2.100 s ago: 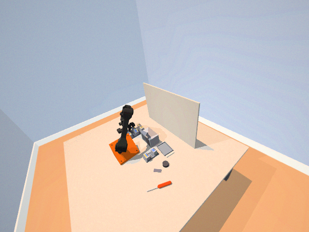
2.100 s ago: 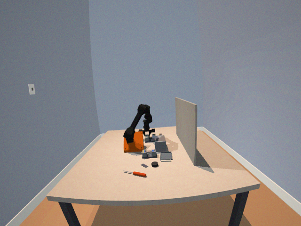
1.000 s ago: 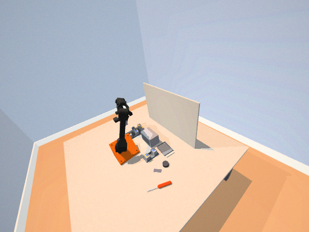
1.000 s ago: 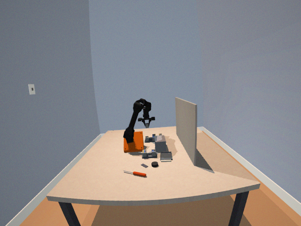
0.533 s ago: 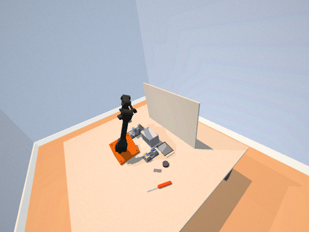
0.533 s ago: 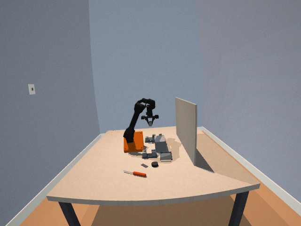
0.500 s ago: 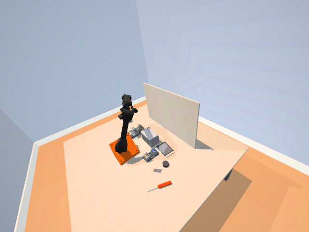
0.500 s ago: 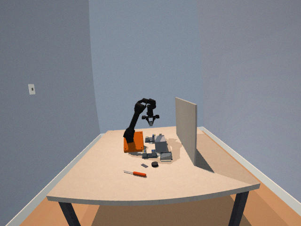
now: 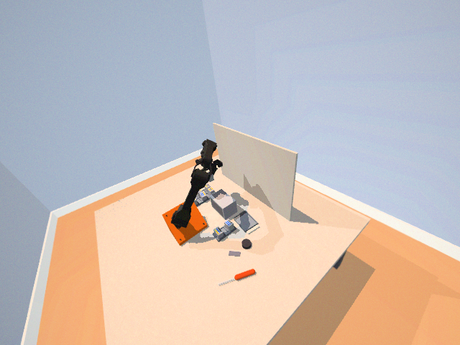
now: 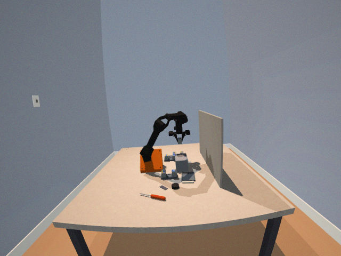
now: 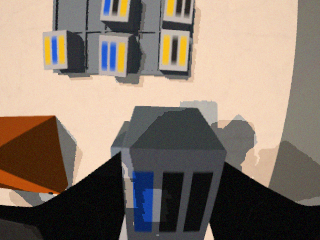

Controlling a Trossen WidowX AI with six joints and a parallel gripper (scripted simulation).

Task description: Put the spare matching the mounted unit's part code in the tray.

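My gripper tip is 1 cm past the grey tray, 29 cm to the left of it and 19 cm above it. The rest, counted from my gripper tip: grey mounted unit 2 cm behind, 11 cm to the right, 14 cm below; black puck 13 cm behind, 40 cm to the right, 18 cm below; beige board 21 cm ahead, 15 cm to the right, 3 cm above.
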